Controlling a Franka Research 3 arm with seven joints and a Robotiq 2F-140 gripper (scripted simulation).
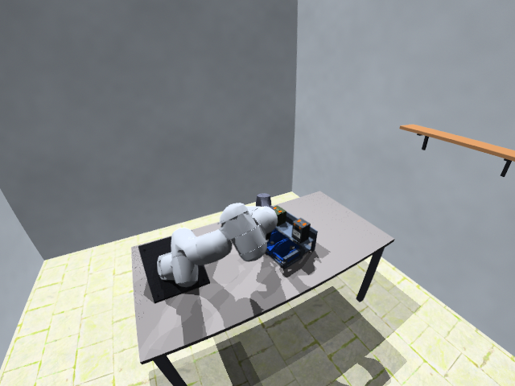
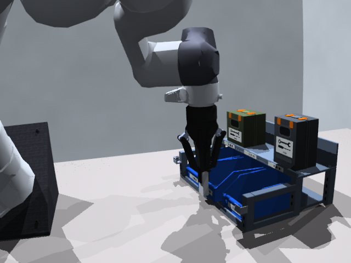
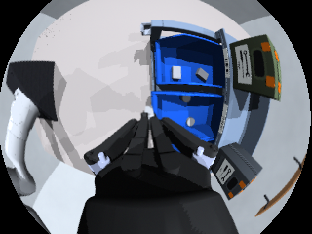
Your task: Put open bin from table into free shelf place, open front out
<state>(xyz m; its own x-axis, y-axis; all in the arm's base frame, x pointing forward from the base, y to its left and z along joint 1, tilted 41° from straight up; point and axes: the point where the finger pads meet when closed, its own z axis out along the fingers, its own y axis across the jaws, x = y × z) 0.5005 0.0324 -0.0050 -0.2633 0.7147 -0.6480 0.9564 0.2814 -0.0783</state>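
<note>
The shelf floor is 140 mm ahead of my hand, 50 mm below it and 40 mm to the left of it. The rest, counted from my hand: green case (170 mm to the left, 170 mm ahead, 100 mm above); black box (230 mm ahead, 110 mm above, 50 mm to the right).
</note>
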